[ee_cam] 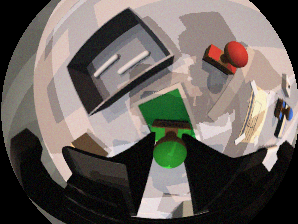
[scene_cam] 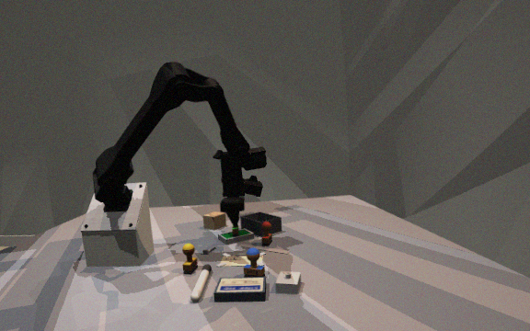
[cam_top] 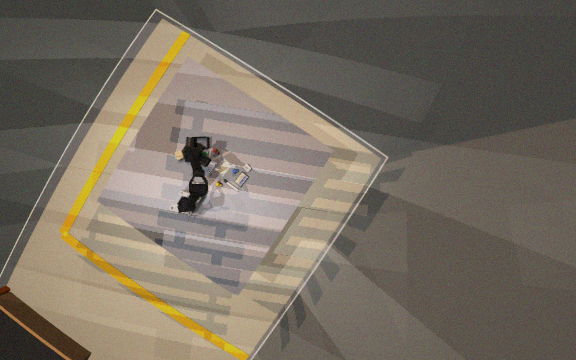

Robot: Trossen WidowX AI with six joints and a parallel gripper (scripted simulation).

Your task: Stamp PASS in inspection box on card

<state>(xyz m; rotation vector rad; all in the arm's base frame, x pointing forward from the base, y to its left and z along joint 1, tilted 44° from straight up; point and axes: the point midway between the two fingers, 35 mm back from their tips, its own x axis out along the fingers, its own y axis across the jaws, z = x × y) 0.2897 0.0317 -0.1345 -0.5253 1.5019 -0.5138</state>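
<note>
Right now my gripper tip is 1 cm above the green-knobbed stamp. Also, from my gripper tip: dark tray (7 cm to the left, 7 cm ahead, 3 cm below); red-knobbed stamp (9 cm ahead, 6 cm to the right, 2 cm below); green ink pad (4 cm below).
</note>
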